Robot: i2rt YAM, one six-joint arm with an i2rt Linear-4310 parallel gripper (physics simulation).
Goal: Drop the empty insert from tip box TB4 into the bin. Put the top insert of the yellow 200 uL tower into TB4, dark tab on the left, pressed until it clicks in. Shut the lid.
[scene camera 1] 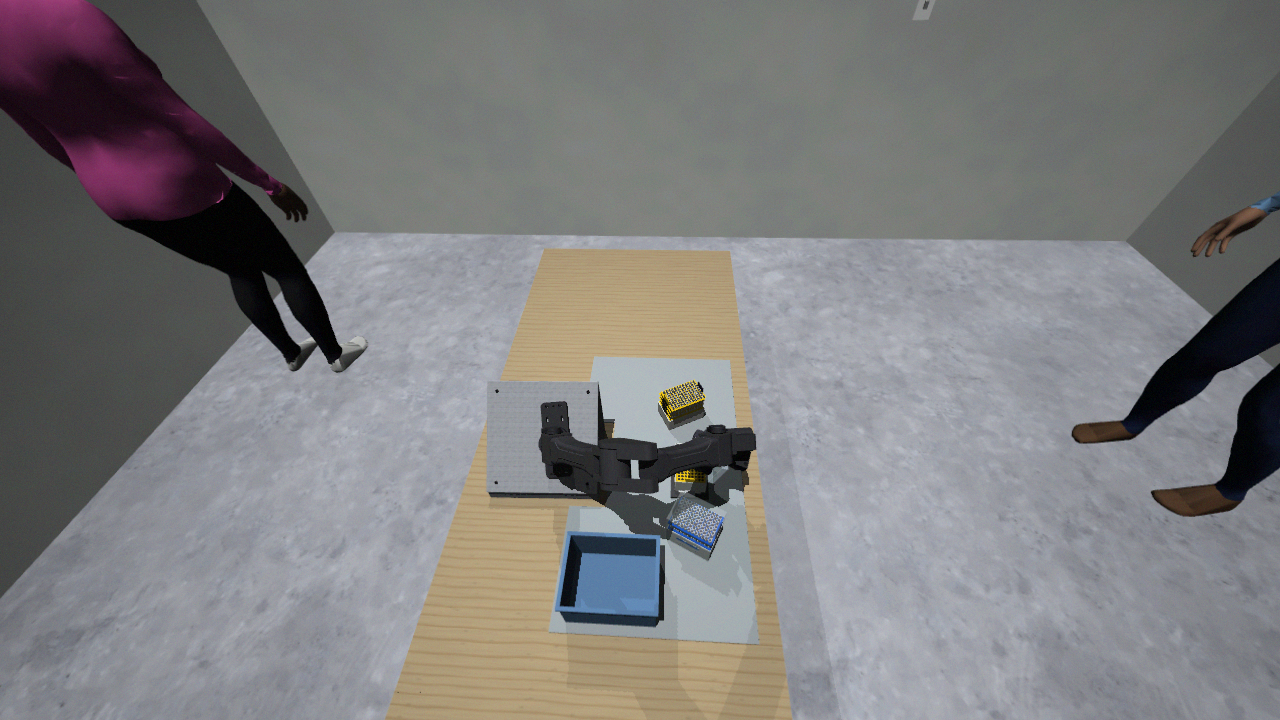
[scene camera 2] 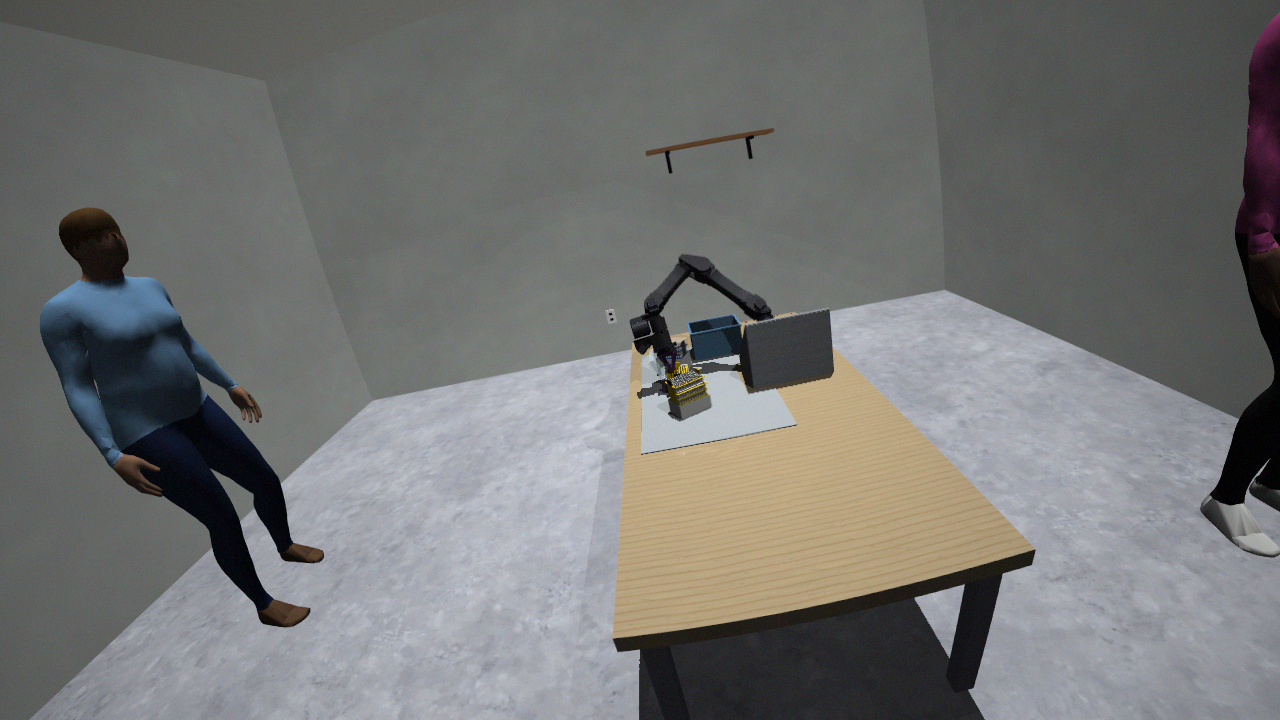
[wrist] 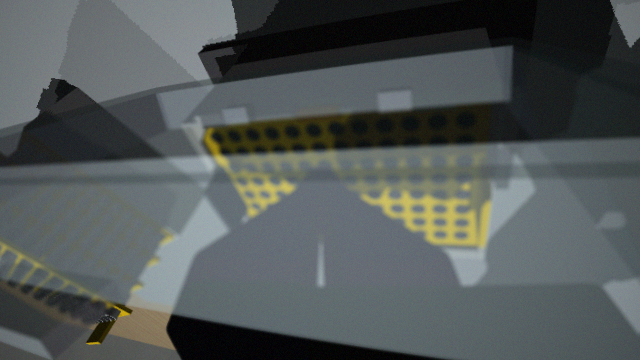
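Note:
My gripper point(scene camera 2: 671, 360) point(wrist: 323, 179) is shut, with its fingertips together over a yellow insert point(scene camera 1: 690, 476) point(wrist: 452, 220). The insert's holes look empty, and it sits in a clear tip box under my arm. No TB4 label is readable. The box's clear lid point(wrist: 575, 162) stands open across the wrist view and blurs what is behind it. I cannot tell whether the fingertips touch the insert. The yellow tower point(scene camera 1: 682, 398) point(scene camera 2: 687, 386) stands beside that box, with its stacked inserts on a grey base. The blue bin point(scene camera 1: 611, 582) point(scene camera 2: 714, 338) stands away from both.
A clear box with a blue insert point(scene camera 1: 697, 524) stands between the yellow-insert box and the bin side of the mat point(scene camera 1: 617, 376) point(scene camera 2: 716, 433). My arm's grey base plate point(scene camera 1: 519, 438) point(scene camera 2: 789, 349) is on the table. Two people stand beside the table.

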